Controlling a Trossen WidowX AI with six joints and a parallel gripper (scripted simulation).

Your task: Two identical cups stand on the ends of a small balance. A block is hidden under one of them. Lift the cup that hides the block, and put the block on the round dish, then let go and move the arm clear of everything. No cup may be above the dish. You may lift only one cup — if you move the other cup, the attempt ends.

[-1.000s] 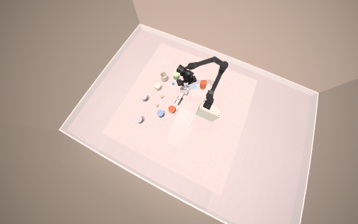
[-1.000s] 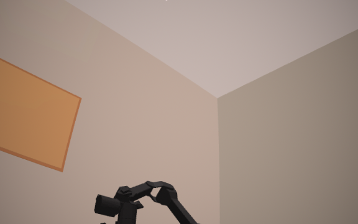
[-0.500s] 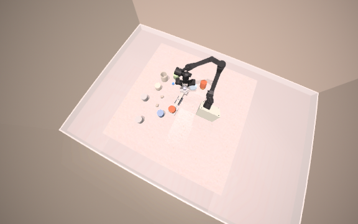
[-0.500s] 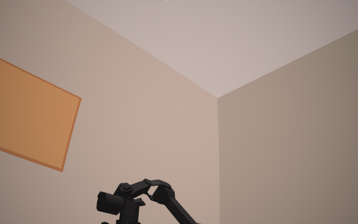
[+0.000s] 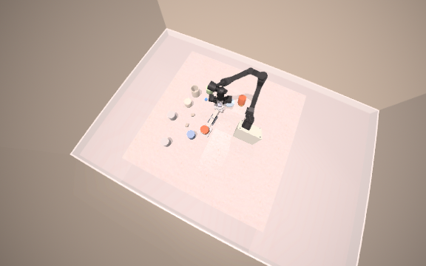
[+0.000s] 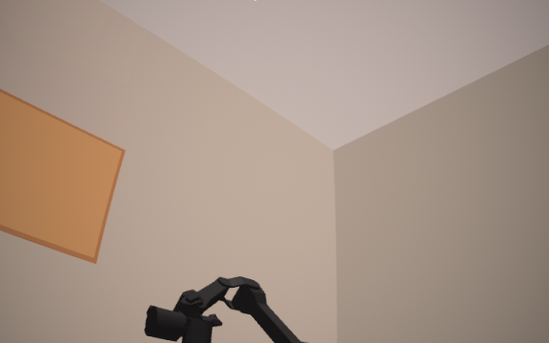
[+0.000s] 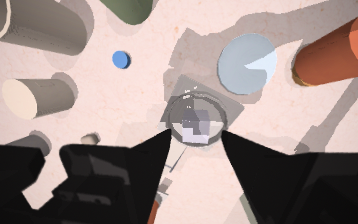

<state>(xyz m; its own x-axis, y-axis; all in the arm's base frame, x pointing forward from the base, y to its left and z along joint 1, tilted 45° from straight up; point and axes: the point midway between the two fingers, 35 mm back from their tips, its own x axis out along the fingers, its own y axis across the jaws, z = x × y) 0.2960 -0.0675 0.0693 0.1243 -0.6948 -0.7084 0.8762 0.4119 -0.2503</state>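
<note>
Now: gripper tip 2 cm above the grey block. From my gripper tip the other things lie so: blue disc: 16 cm ahead, 10 cm below, 2 cm to the right; then balance: 12 cm to the left, 8 cm below; then pale blue round dish: 11 cm to the right, 11 cm below, 5 cm behind.
</note>
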